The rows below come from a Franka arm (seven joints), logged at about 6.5 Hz.
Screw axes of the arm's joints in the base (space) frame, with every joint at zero. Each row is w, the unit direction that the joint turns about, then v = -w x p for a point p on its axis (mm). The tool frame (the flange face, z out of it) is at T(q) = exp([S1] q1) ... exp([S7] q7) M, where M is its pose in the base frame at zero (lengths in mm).
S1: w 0 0 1 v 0 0 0
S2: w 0 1 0 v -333 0 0
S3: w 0 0 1 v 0 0 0
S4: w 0 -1 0 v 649 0 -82.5
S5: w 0 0 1 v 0 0 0
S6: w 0 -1 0 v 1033 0 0
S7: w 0 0 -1 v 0 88 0
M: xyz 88 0 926 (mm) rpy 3.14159 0 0 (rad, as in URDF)
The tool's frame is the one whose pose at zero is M.
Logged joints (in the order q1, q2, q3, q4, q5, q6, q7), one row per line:
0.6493 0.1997 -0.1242 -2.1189 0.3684 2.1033 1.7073
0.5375 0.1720 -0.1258 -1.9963 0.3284 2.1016 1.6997
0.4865 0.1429 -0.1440 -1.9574 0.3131 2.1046 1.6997
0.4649 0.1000 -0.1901 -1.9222 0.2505 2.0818 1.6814
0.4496 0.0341 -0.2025 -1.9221 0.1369 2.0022 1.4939
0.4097 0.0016 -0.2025 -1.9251 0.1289 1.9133 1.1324
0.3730 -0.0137 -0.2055 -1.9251 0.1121 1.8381 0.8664
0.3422 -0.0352 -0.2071 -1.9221 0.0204 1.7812 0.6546
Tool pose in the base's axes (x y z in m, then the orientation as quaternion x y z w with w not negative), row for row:
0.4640 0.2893 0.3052 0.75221 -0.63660 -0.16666 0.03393
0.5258 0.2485 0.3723 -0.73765 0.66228 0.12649 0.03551
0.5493 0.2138 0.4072 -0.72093 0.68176 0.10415 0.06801
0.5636 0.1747 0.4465 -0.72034 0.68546 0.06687 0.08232
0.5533 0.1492 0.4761 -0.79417 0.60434 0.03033 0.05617
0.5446 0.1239 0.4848 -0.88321 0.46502 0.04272 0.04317
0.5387 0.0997 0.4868 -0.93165 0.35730 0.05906 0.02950
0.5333 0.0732 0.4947 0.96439 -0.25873 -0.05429 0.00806
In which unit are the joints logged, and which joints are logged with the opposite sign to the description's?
The joints are logged in radians. Opposite sign: none.
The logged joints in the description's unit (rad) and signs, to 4 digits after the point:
0.6493 0.1997 -0.1242 -2.1189 0.3684 2.1033 1.7073
0.5375 0.1720 -0.1258 -1.9963 0.3284 2.1016 1.6997
0.4865 0.1429 -0.1440 -1.9574 0.3131 2.1046 1.6997
0.4649 0.1000 -0.1901 -1.9222 0.2505 2.0818 1.6814
0.4496 0.0341 -0.2025 -1.9221 0.1369 2.0022 1.4939
0.4097 0.0016 -0.2025 -1.9251 0.1289 1.9133 1.1324
0.3730 -0.0137 -0.2055 -1.9251 0.1121 1.8381 0.8664
0.3422 -0.0352 -0.2071 -1.9221 0.0204 1.7812 0.6546

